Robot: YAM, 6 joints.
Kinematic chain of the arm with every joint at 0, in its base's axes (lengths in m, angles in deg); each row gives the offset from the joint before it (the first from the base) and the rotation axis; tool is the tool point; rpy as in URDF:
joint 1: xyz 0 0 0.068 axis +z
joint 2: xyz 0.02 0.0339 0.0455 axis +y
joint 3: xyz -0.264 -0.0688 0 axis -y
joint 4: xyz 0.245 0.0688 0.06 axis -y
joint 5: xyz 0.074 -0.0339 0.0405 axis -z
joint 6: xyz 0.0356 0 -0.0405 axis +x
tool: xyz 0 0 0 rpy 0 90 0
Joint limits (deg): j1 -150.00..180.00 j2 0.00..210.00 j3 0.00..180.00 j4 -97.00..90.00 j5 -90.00..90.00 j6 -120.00..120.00
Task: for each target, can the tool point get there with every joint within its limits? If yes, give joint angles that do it. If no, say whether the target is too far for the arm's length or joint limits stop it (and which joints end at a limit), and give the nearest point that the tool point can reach.
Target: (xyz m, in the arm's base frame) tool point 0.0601 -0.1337 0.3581
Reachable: yes | joints -76.76 43.68 27.53 65.33 -51.57 -66.72
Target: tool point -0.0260 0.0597 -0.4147
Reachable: no: joint limits stop it (at a limit: joint 2) | nearest point -0.0386 0.0885 -0.3468 | short by 0.075 m
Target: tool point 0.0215 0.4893 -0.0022
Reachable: yes | joints 90.32 148.96 84.96 28.65 42.85 -63.47
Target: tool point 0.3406 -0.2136 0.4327
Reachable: yes | joints -36.70 103.66 111.41 -27.36 -65.25 51.96
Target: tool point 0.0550 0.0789 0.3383
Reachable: yes | joints 73.20 20.33 28.62 15.97 56.90 82.51
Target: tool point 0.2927 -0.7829 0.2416
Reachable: no: too far | nearest point 0.2235 -0.5978 0.2106 | short by 0.200 m
